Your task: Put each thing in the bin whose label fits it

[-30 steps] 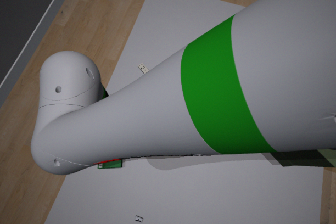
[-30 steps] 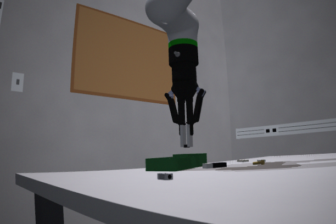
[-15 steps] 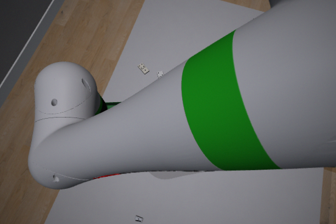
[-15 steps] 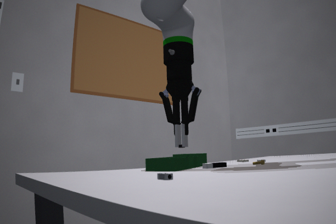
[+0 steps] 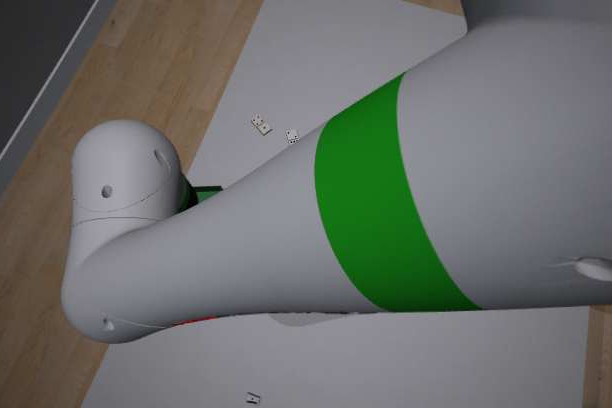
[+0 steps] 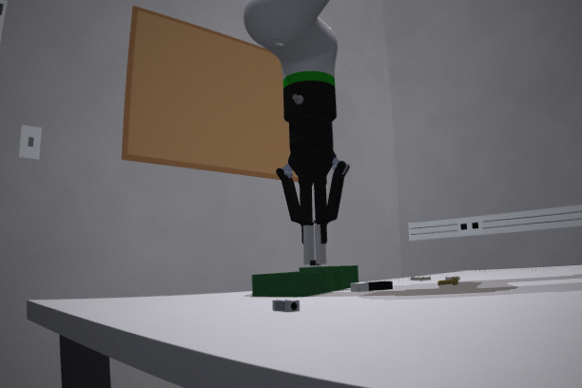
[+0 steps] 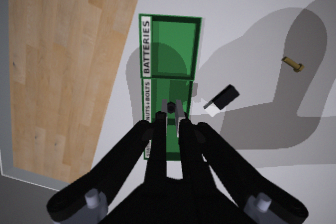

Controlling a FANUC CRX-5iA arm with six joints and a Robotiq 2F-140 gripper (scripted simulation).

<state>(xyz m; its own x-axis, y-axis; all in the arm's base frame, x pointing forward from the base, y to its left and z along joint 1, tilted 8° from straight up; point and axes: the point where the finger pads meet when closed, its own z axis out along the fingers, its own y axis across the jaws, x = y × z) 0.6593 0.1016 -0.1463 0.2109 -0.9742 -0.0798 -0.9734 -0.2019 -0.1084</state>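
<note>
My hand is 190 mm past the brass bolt, 120 mm to the left of it and 70 mm above it. Also, from my hand: black nut: 30 mm below; then grey sharpener: 280 mm to the left, 160 mm behind, 70 mm below; then black-and-white eraser: 90 mm behind, 70 mm below, 20 mm to the right.
</note>
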